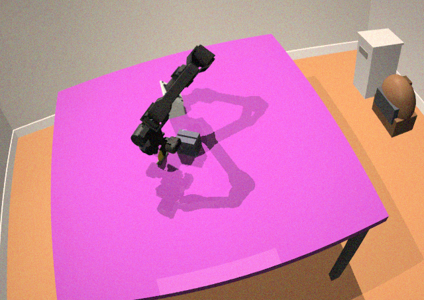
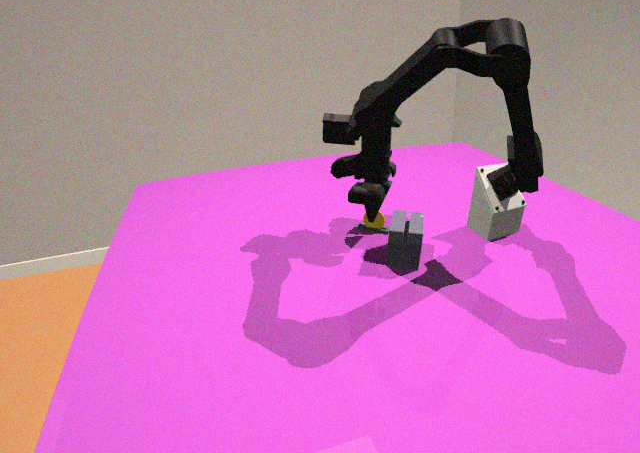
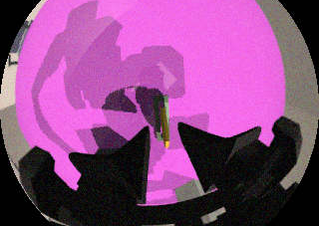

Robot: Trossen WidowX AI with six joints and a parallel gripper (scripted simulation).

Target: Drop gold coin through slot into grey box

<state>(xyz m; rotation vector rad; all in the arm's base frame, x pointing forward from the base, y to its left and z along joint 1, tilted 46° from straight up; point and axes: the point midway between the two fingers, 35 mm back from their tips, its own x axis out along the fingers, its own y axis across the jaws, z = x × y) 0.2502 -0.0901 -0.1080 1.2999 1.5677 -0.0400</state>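
My gripper tip is now right at the gold coin.
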